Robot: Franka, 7 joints.
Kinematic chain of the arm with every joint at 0, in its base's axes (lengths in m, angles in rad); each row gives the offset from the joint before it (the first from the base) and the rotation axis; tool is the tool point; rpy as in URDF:
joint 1: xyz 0 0 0.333 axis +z
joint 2: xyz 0 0 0 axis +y
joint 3: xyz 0 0 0.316 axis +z
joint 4: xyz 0.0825 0 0 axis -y
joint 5: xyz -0.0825 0 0.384 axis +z
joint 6: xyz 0 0 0 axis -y
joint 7: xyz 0.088 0 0 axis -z
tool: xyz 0 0 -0.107 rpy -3.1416 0 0
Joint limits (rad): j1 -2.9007..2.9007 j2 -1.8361..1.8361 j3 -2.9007..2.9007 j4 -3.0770..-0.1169 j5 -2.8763..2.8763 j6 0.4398..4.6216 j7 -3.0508..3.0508
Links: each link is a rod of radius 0.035 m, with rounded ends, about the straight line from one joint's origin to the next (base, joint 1, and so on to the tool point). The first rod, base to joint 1, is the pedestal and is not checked.
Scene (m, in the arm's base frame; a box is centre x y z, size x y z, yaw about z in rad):
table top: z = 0
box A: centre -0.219 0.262 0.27 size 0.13 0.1 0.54 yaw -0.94
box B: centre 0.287 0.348 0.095 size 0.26 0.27 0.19 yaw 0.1
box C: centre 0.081 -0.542 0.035 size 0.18 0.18 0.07 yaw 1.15
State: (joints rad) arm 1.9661 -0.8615 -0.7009 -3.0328 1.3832 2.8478 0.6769
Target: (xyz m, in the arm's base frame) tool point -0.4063 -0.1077 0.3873
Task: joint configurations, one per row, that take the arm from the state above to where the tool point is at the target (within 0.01 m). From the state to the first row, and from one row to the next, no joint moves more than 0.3 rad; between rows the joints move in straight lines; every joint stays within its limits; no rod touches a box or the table.
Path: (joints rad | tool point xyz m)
1: 2.1310 -0.8540 -0.4925 -2.8175 1.3810 2.7850 0.6769 | 0.0140 0.3473 0.4442
2: 2.2960 -0.8466 -0.2841 -2.6021 1.3788 2.7223 0.6769 | -0.1005 0.3454 0.5768
3: 2.4609 -0.8391 -0.0758 -2.3868 1.3766 2.6595 0.6769 | -0.2190 0.2620 0.7028
4: 2.6808 -0.6250 0.2205 -2.5063 1.3777 2.5658 0.6769 | -0.3951 0.1003 0.5550
5: 2.9007 -0.4110 0.5167 -2.6258 1.3789 2.4722 0.6769 | -0.4063 -0.1077 0.3873

